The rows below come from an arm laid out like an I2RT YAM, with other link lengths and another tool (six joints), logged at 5 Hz.
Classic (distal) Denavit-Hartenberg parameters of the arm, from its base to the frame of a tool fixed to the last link. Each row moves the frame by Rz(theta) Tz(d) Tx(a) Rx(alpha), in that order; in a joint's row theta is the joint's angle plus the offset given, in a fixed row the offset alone. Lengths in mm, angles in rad.
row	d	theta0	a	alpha
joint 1	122.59	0.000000	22.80	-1.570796
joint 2	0.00	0.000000	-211.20	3.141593
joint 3	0.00	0.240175	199.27	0.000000
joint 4	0.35	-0.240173	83.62	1.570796
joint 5	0.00	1.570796	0.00	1.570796
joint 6	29.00	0.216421	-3.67	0.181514
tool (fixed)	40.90	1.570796	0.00	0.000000
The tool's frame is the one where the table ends.
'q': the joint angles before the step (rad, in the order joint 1, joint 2, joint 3, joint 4, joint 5, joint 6). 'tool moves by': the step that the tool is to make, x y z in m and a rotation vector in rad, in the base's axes. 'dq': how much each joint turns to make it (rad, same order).
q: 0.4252 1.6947 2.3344 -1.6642 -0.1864 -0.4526
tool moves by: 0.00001 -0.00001 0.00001 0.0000 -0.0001 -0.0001
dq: 0.0000 0.0000 0.0000 0.0001 0.0001 0.0000
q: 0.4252 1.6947 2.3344 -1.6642 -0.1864 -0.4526
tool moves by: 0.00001 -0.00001 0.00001 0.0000 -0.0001 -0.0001
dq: 0.0000 0.0000 0.0000 0.0001 0.0001 0.0000
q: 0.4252 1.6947 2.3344 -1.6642 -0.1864 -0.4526
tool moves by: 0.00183 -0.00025 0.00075 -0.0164 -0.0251 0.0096
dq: 0.0000 0.0000 0.0000 0.0122 0.0165 -0.0218
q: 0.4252 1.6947 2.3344 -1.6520 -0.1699 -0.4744
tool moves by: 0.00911 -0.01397 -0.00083 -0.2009 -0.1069 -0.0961
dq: 0.0000 0.0001 0.0001 0.0125 0.2433 -0.0404
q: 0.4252 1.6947 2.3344 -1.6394 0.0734 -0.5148
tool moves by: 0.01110 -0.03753 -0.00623 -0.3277 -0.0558 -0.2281
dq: -0.0535 0.0179 -0.0092 -0.0457 0.3674 -0.0145
